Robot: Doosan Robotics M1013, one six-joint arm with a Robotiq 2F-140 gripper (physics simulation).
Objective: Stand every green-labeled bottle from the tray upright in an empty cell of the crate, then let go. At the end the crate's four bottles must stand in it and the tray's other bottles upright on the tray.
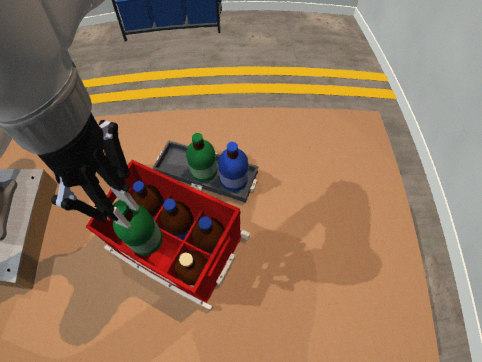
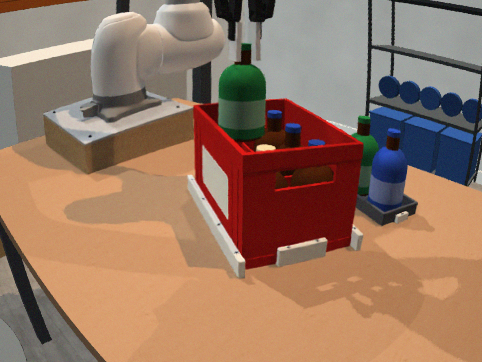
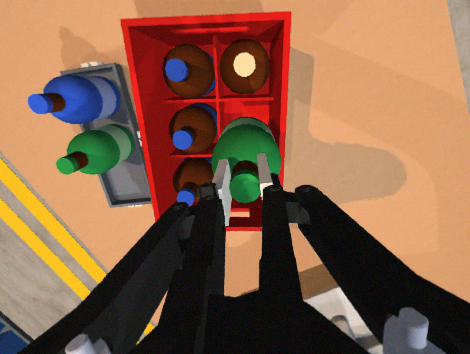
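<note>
My gripper is shut on the neck of a green bottle with a pale green label. The bottle hangs upright over the crate's label-side row, its base near rim height. The red crate has six cells. Three brown blue-capped bottles fill the tray-side row; a cream-capped bottle stands in the other row's end cell. Another green bottle and a blue bottle stand upright on the tray.
The dark grey tray lies beside the crate's long side. White strips border the crate's base. The robot's base block stands beyond the crate's other end. A shelf rack stands behind the table.
</note>
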